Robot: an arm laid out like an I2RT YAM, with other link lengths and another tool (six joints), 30 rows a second.
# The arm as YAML. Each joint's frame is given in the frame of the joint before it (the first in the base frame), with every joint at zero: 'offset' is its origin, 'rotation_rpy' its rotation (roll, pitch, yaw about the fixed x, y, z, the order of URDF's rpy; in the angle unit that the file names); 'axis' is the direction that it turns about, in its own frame. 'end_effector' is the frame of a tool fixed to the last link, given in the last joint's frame.
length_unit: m
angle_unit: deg
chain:
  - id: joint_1
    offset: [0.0, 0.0, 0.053]
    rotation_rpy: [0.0, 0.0, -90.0]
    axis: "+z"
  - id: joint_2
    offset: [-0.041, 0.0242, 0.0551]
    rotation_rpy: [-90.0, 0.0, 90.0]
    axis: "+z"
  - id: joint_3
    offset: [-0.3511, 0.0, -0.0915]
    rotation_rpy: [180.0, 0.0, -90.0]
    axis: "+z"
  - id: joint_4
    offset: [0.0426, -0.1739, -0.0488]
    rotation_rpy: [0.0, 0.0, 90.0]
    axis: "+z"
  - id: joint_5
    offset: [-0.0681, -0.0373, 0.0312]
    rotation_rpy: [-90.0, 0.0, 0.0]
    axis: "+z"
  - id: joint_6
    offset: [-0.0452, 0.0, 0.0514]
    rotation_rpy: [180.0, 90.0, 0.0]
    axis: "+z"
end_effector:
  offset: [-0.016, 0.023, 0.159]
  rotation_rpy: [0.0, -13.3, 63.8]
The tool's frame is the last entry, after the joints.
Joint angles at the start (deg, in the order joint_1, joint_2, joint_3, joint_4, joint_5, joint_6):
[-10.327 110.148 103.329 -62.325 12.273 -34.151]
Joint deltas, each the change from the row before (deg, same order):
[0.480 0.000 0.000 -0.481 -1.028 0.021]
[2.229 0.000 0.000 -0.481 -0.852 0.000]
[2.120 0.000 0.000 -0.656 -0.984 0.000]
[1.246 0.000 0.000 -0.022 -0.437 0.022]
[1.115 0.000 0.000 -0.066 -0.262 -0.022]
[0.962 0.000 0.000 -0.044 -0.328 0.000]
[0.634 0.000 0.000 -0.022 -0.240 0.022]
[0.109 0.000 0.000 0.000 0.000 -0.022]
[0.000 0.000 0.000 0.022 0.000 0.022]
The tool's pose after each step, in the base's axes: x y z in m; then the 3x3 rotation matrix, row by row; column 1 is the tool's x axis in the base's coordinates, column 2 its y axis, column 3 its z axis. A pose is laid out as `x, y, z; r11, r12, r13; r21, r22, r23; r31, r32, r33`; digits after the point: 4 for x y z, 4 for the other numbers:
0.3778, -0.1673, 0.2079; 0.7377, -0.6611, 0.1371; -0.6531, -0.7502, -0.1030; 0.1709, -0.0135, -0.9852
0.3827, -0.1493, 0.2063; 0.7668, -0.6275, 0.1350; -0.6225, -0.7783, -0.0822; 0.1567, -0.0210, -0.9874
0.3857, -0.1315, 0.2044; 0.7942, -0.5939, 0.1287; -0.5917, -0.8040, -0.0594; 0.1387, -0.0290, -0.9899
0.3886, -0.1216, 0.2040; 0.8080, -0.5745, 0.1302; -0.5735, -0.8177, -0.0490; 0.1347, -0.0351, -0.9903
0.3908, -0.1131, 0.2036; 0.8202, -0.5570, 0.1303; -0.5567, -0.8296, -0.0420; 0.1315, -0.0381, -0.9906
0.3926, -0.1054, 0.2033; 0.8305, -0.5415, 0.1305; -0.5420, -0.8397, -0.0342; 0.1281, -0.0423, -0.9909
0.3937, -0.1002, 0.2030; 0.8371, -0.5313, 0.1307; -0.5325, -0.8460, -0.0285; 0.1257, -0.0457, -0.9910
0.3939, -0.0994, 0.2030; 0.8383, -0.5294, 0.1307; -0.5306, -0.8472, -0.0284; 0.1257, -0.0455, -0.9910
0.3940, -0.0994, 0.2030; 0.8380, -0.5297, 0.1311; -0.5309, -0.8470, -0.0283; 0.1260, -0.0459, -0.9910

